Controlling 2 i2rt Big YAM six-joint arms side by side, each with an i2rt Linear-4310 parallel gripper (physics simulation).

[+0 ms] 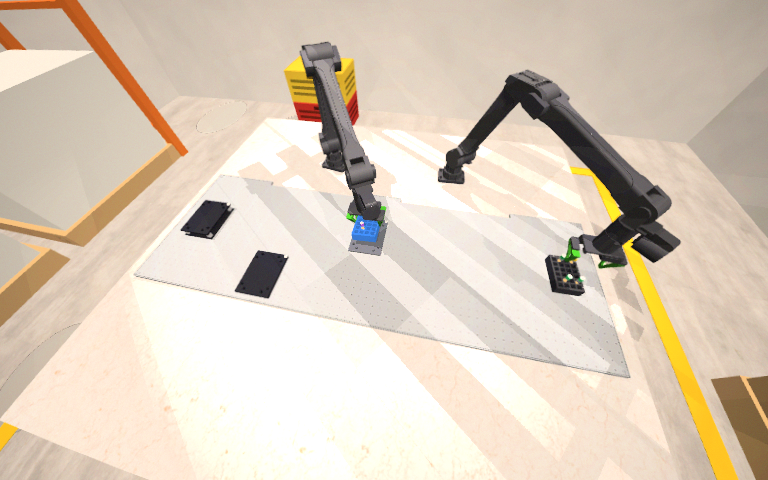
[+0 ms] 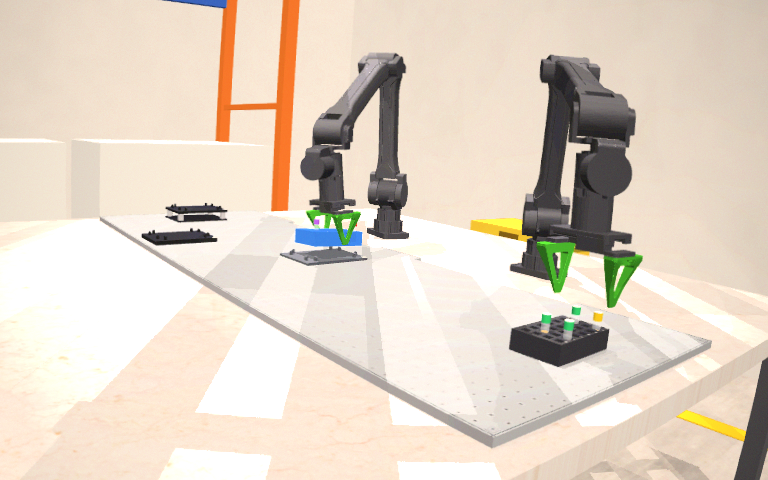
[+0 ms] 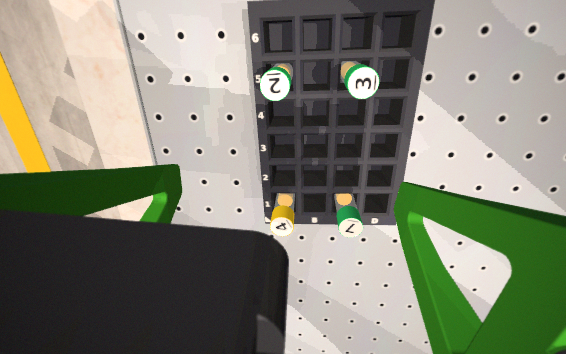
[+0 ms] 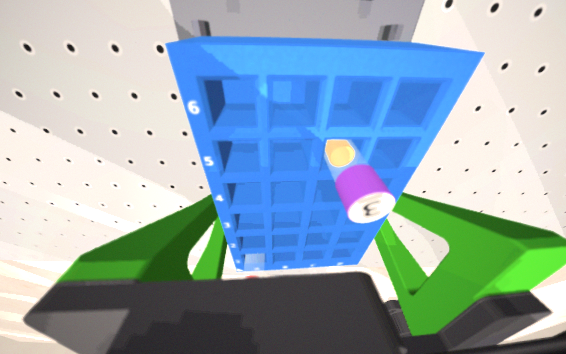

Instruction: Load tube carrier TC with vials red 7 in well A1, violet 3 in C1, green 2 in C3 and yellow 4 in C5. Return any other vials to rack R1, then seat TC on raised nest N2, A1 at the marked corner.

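Observation:
My right gripper is shut on the blue tube carrier TC, held above a low grey nest plate. A violet vial 3 stands in its C5; a red-capped vial is in A1, number hidden. My left gripper is open above black rack R1. In it are green 2 at A5, green 3 at C5, yellow 4 at A1 and green 7 at C1.
A black nest plate raised on white posts stands at the far left of the perforated board. A second, low black nest plate lies nearer the board's front edge.

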